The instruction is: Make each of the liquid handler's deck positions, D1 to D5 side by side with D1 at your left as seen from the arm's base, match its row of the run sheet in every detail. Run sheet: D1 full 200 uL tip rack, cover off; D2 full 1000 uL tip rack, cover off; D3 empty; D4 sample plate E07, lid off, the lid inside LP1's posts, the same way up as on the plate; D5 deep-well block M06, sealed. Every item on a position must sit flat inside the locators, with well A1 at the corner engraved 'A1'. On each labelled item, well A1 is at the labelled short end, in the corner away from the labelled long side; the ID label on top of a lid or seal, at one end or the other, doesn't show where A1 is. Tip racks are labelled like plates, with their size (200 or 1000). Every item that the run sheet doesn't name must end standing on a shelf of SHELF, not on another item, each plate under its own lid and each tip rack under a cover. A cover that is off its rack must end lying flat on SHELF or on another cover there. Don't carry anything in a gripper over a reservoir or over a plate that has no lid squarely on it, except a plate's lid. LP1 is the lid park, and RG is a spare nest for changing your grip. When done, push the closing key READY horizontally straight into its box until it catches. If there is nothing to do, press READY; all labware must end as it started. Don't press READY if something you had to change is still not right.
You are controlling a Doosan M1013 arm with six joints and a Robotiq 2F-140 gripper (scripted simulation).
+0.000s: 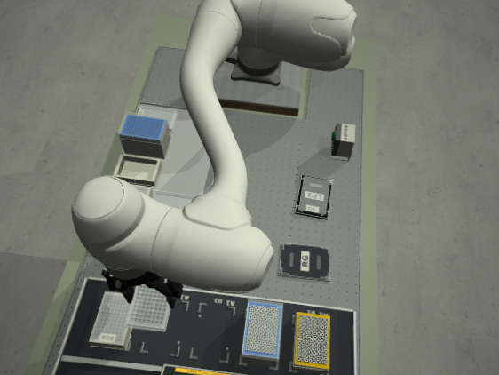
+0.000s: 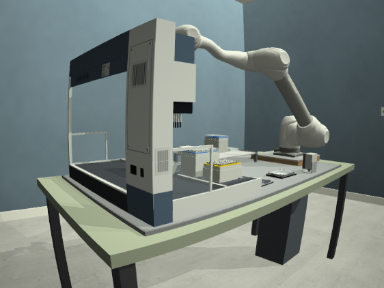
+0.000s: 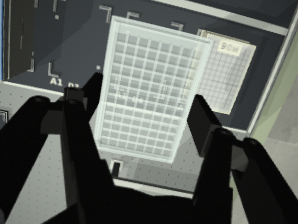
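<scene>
Right now my hand is 1 cm short of the deep-well block M06, 12 cm to the left of it and 22 cm above it. Round my hand: yellow-rimmed tip rack: 2 cm behind, 37 cm to the left, 20 cm below; blue-rimmed tip rack: 2 cm behind, 24 cm to the left, 18 cm below; clear sample plate: 2 cm below.
</scene>
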